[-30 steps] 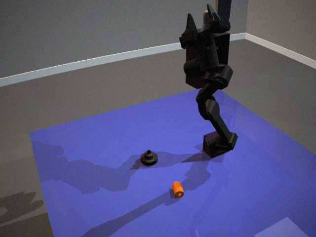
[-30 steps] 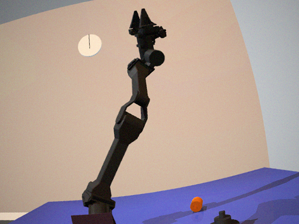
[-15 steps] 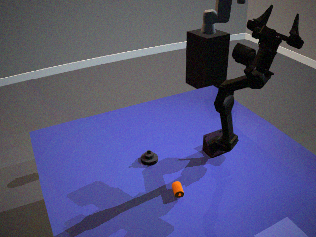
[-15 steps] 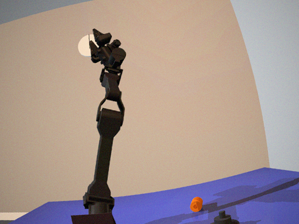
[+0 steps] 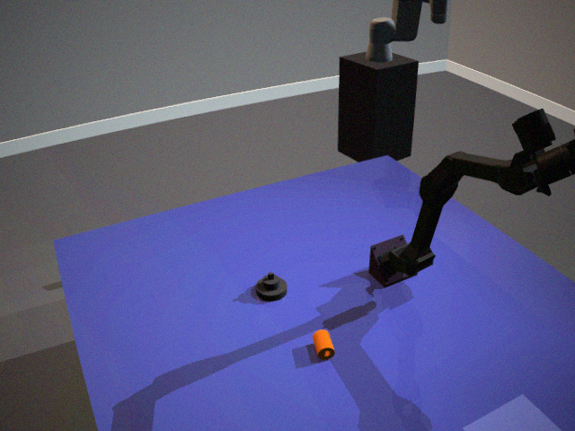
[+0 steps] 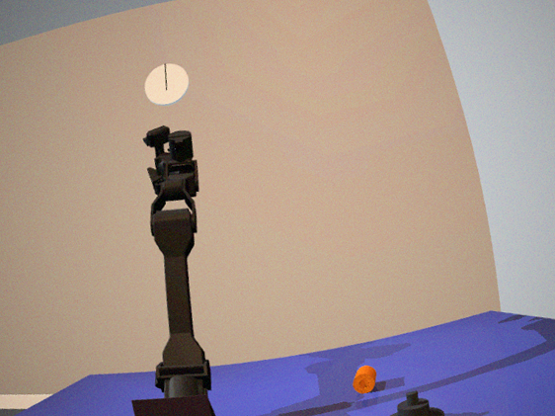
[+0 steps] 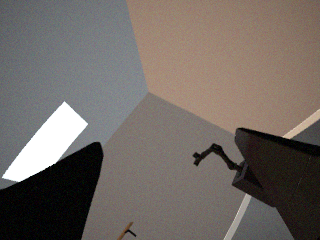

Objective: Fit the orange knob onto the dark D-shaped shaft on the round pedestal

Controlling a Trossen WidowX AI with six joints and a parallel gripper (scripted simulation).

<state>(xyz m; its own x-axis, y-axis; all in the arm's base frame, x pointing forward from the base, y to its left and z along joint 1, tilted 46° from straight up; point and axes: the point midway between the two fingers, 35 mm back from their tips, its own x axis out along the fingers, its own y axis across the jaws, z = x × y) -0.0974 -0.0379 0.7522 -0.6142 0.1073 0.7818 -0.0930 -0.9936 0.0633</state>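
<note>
Right now my gripper tip is 60 cm above the orange knob, 42 cm to the left of it and 38 cm short of it. Round my gripper tip: dark round pedestal: 68 cm to the right, 59 cm below, 36 cm ahead.
</note>
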